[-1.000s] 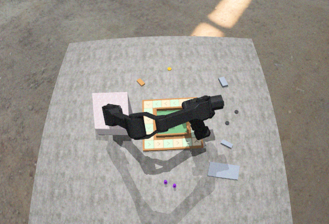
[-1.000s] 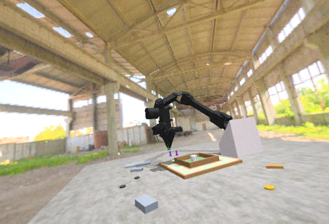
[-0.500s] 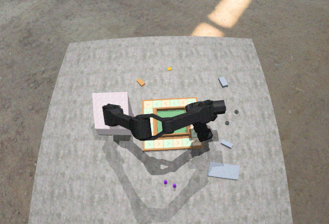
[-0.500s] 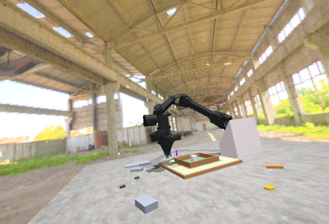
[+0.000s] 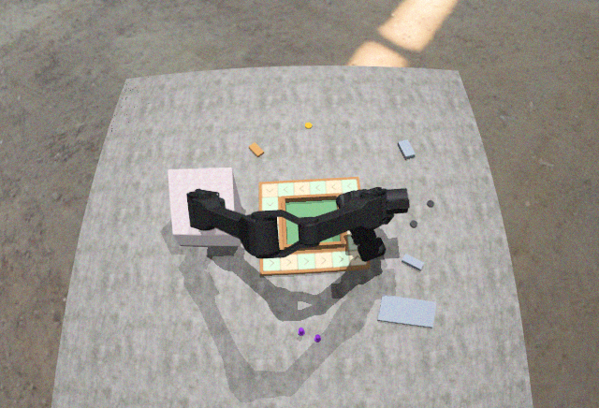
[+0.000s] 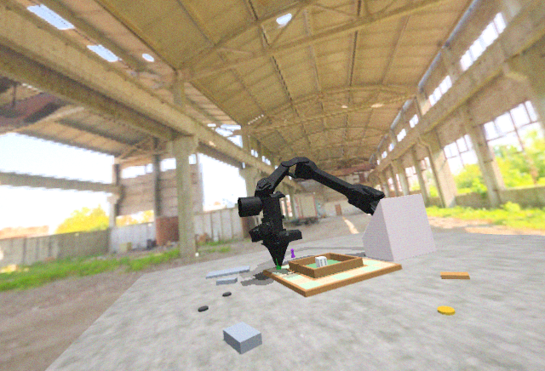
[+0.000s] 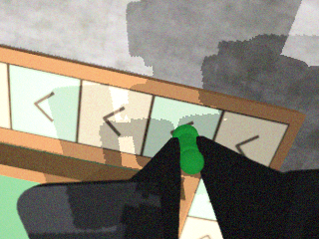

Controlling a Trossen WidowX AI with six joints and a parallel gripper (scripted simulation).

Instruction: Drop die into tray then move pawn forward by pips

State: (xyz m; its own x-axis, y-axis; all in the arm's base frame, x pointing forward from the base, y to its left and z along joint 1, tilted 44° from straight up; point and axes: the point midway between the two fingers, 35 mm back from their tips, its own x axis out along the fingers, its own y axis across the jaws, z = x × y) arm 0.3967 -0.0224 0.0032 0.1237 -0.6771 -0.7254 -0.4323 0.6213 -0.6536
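Right now my gripper tip is 1 cm below the green pawn. Also, from my gripper tip: green dice tray (12 cm behind, 5 cm to the left, 2 cm below); orange tile (32 cm behind, 29 cm to the left, 3 cm below); white die (12 cm behind, 4 cm to the left).
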